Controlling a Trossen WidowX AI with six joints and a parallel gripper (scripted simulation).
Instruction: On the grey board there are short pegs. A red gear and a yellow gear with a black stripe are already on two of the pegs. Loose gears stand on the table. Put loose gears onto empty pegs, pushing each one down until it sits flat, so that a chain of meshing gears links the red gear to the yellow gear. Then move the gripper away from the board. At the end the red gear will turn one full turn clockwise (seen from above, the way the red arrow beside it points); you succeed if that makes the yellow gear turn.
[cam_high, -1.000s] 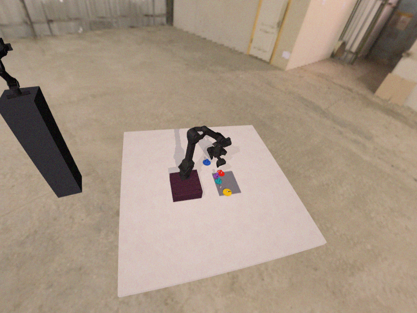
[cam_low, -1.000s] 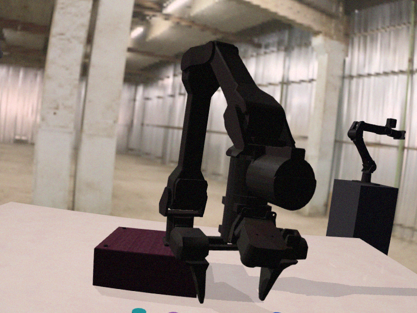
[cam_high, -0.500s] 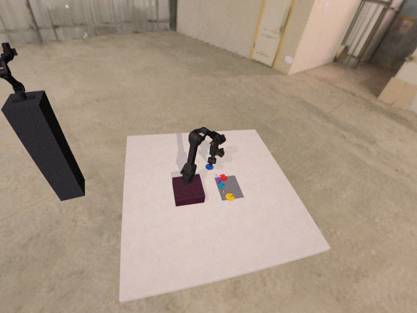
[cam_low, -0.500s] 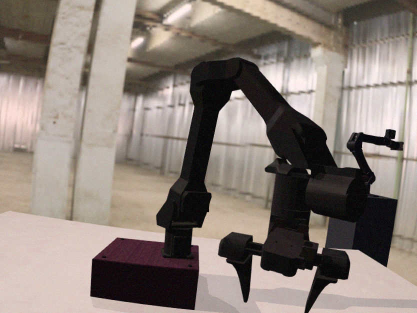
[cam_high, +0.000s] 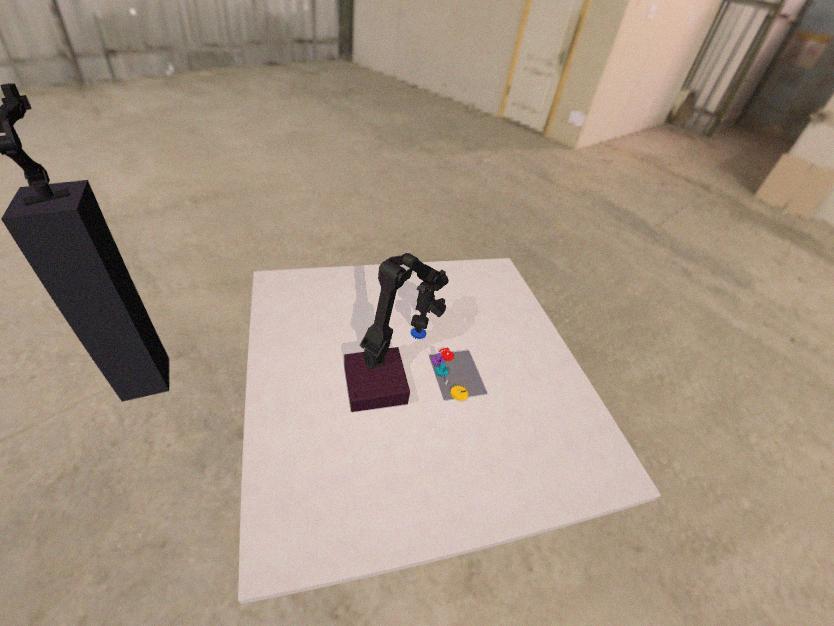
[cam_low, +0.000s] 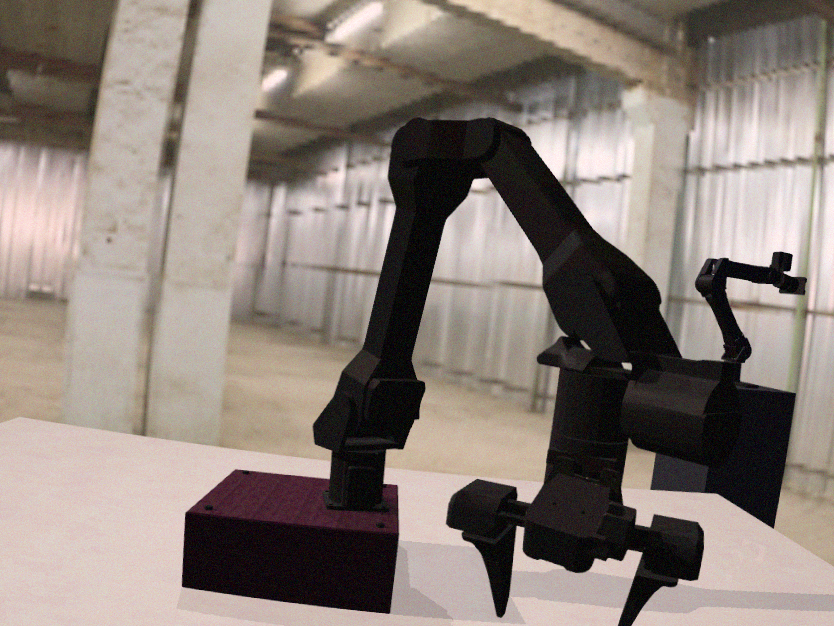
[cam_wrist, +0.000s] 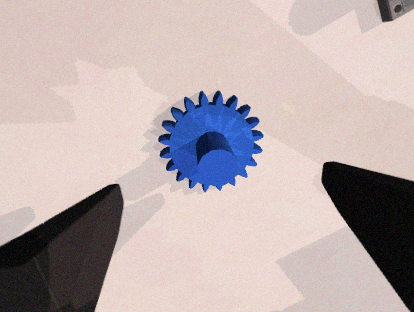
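Now: gripper tip 40 mm above the blue gear. The rest, counted from my gripper tip: purple gear: 10 mm ahead, 160 mm to the right, 30 mm below; then teal gear: 210 mm to the right, 30 mm below; then red gear: 60 mm ahead, 150 mm to the right, 40 mm below.
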